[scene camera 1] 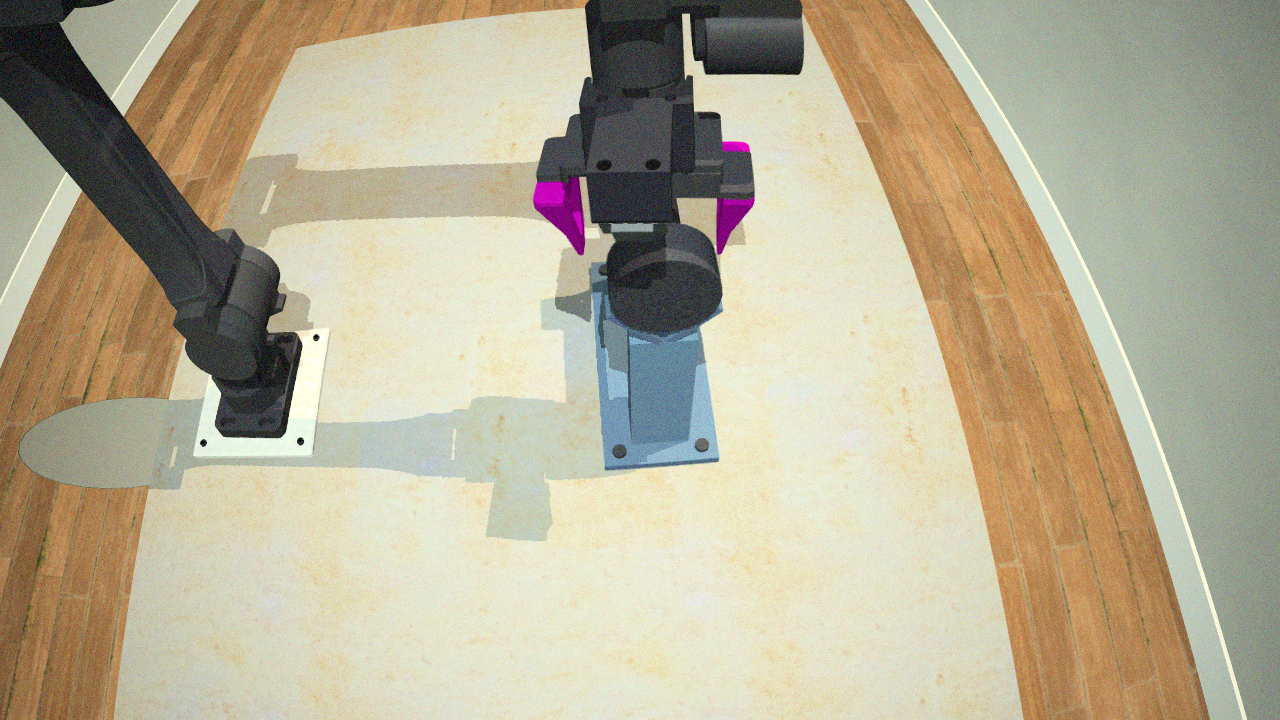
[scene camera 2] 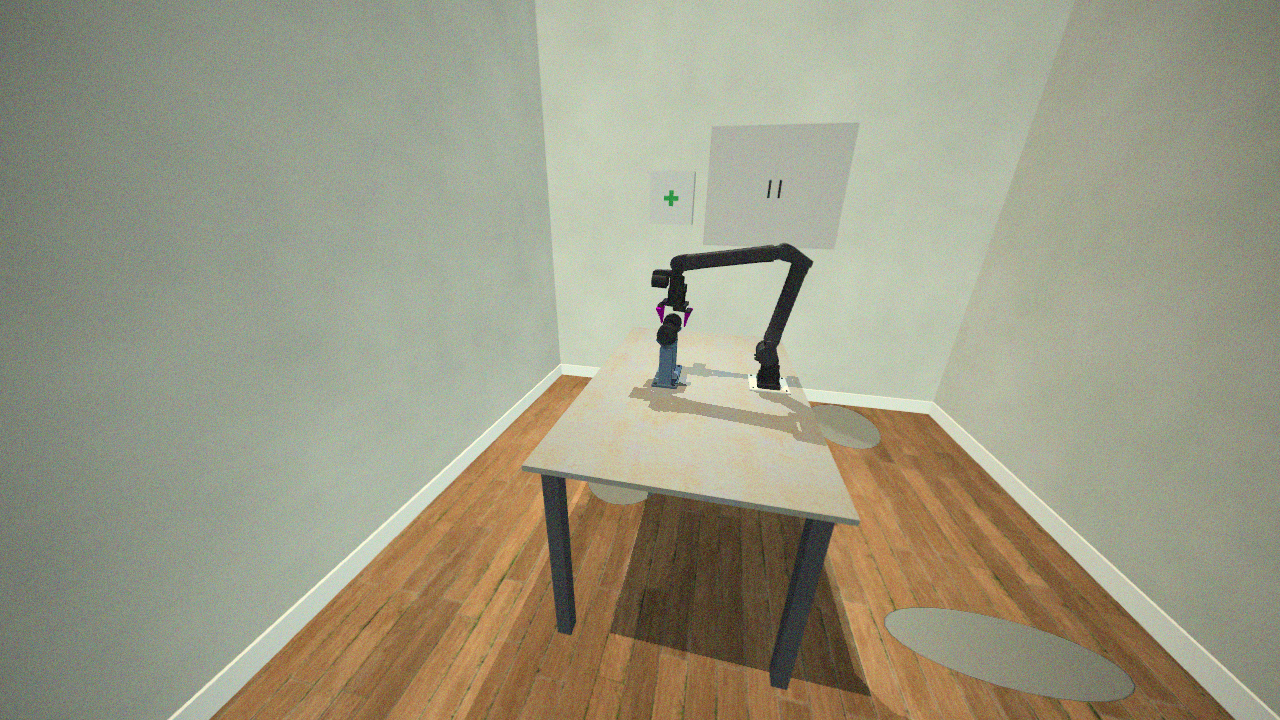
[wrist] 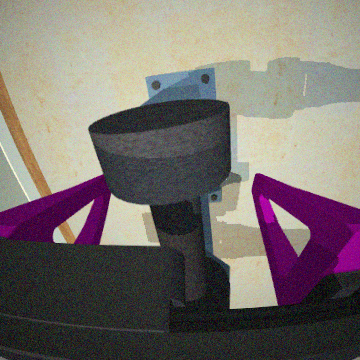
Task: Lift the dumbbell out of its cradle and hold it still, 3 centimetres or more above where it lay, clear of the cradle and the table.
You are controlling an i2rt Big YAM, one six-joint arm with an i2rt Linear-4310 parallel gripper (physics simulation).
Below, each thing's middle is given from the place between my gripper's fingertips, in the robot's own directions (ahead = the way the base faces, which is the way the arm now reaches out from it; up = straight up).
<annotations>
Right now the blue cradle (scene camera 1: 656,410) is 5 cm to the left of my hand and 12 cm below it.
</annotations>
